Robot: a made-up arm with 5 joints.
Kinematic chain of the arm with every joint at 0, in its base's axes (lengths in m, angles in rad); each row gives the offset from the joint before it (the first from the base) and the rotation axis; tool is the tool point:
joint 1: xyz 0 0 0.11 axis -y
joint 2: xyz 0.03 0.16 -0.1 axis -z
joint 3: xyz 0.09 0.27 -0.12 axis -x
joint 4: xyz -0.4 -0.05 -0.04 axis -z
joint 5: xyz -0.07 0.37 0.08 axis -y
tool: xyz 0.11 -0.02 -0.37
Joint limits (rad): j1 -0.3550..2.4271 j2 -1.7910..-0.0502 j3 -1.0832..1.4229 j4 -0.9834..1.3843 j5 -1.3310..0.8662
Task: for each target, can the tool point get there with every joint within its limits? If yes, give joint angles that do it. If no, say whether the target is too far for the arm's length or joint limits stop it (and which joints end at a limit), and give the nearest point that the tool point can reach.
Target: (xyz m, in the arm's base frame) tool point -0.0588 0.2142 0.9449
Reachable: no: joint limits stop it (at a limit: joint 1, joint 2, joint 5) | nearest point 0.1775 0.3019 0.5165 | short by 0.497 m
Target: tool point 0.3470 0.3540 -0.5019
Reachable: yes | joints 1.1844 -1.0146 -0.0393 0.7300 -0.1232
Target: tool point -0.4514 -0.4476 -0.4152
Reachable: yes | joints 0.4048 -1.5769 -0.7439 -0.2974 -0.6321
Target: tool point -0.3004 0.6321 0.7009
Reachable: no: joint limits stop it (at a limit: joint 1, joint 3, joint 5) | nearest point -0.4123 0.6346 0.4069 | short by 0.315 m
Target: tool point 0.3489 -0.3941 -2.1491
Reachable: no: too far | nearest point 0.1444 -0.0742 -0.8252 | short by 1.377 m
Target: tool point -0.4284 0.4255 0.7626
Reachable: no: joint limits stop it (at a limit: joint 1, joint 3, joint 5) | nearest point -0.5393 0.4242 0.4540 | short by 0.328 m
